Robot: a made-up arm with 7 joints. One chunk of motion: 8 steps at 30 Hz.
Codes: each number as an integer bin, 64 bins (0 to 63) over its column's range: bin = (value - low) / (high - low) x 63, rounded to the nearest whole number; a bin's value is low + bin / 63 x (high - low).
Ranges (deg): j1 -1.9..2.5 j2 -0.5..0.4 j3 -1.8..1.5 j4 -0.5..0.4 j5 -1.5..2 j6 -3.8..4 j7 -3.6..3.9
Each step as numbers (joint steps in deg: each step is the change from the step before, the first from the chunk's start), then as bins.
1 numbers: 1.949 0.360 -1.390 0.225 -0.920 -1.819 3.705
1 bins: 55 60 8 51 10 16 61
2 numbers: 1.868 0.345 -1.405 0.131 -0.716 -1.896 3.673
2 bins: 54 59 8 44 14 15 61
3 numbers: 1.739 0.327 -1.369 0.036 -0.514 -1.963 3.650
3 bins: 52 58 8 38 18 15 61
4 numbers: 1.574 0.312 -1.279 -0.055 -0.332 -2.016 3.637
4 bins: 50 57 10 31 21 14 61
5 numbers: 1.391 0.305 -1.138 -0.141 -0.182 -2.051 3.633
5 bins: 47 56 13 25 24 14 61
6 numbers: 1.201 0.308 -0.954 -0.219 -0.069 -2.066 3.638
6 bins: 44 57 16 20 26 14 61
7 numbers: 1.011 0.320 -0.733 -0.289 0.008 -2.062 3.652
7 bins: 42 57 20 15 27 14 61
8 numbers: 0.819 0.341 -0.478 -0.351 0.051 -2.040 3.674
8 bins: 39 59 25 10 28 14 61
